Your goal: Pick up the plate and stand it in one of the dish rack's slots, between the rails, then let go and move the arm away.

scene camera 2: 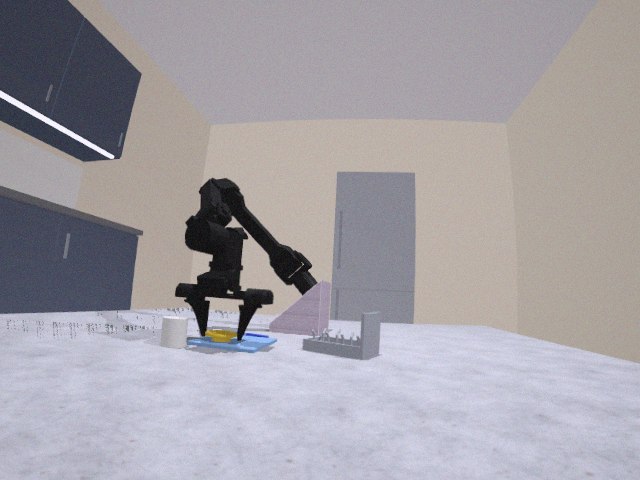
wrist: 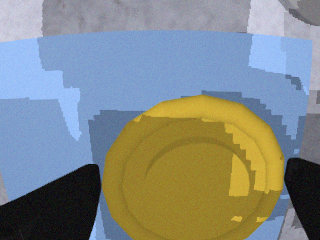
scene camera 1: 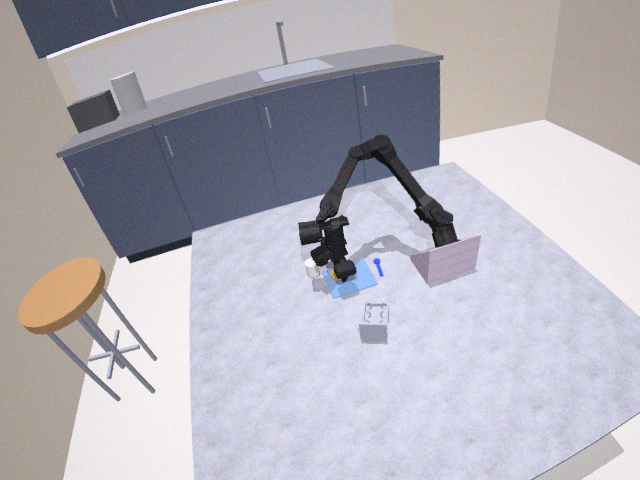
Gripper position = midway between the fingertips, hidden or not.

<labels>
gripper: scene camera 2 220, 338; wrist 196, 174; scene camera 1 340, 274
grey dish rack: scene camera 2; scene camera 1; not seen in the wrist view (out of frame)
same spot on grey dish rack: [scene camera 2: 367, 345] = [scene camera 1: 367, 337]
same spot on light blue mat: [wrist: 74, 94] = [scene camera 1: 336, 286]
</labels>
